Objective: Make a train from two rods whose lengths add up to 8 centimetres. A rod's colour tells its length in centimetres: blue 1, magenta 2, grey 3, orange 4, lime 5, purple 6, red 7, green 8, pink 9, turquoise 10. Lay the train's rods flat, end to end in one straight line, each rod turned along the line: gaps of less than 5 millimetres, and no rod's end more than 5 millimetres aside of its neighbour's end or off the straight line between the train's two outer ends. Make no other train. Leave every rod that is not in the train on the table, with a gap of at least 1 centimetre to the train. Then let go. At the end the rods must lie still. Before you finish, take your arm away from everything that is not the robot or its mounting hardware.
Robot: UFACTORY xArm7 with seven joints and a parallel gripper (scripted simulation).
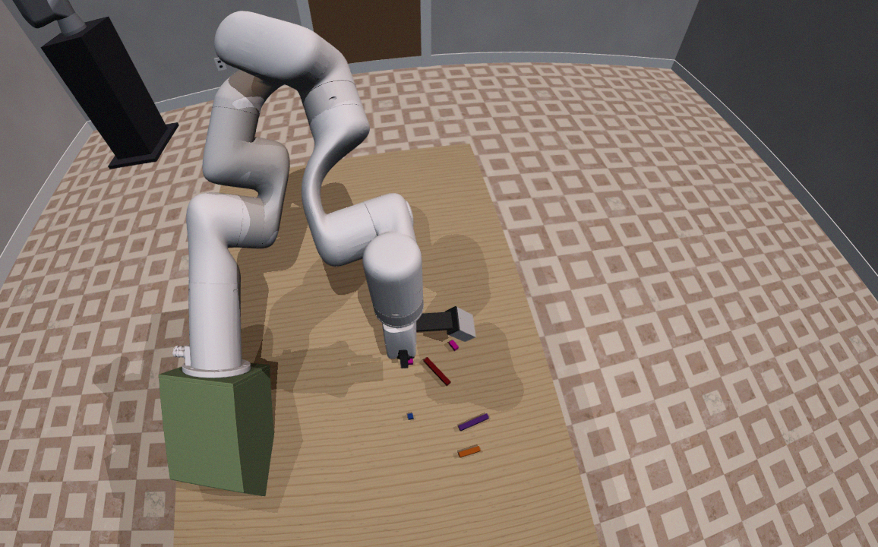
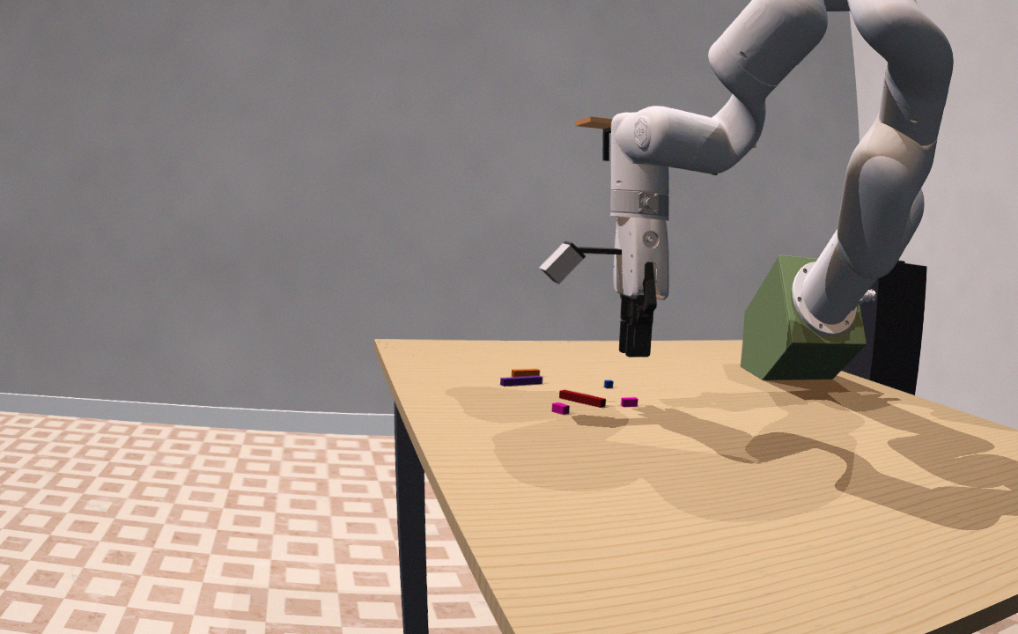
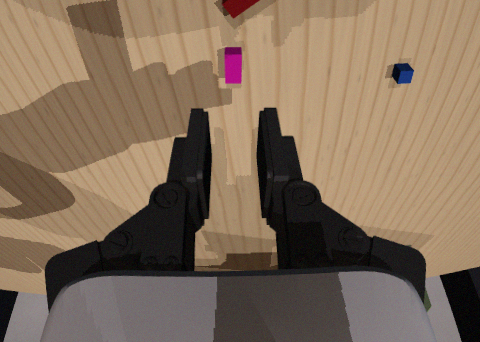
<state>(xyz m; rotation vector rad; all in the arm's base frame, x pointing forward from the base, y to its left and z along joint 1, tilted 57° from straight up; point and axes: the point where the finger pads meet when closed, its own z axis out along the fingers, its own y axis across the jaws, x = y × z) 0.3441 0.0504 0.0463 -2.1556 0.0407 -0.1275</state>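
The magenta rod lies 80 mm below my hand. From my hand the other things lie so: small blue rod (120 mm to the right, 80 mm below); then purple rod (120 mm ahead, 130 mm to the right, 80 mm below); then red rod (60 mm ahead, 20 mm to the right, 80 mm below).
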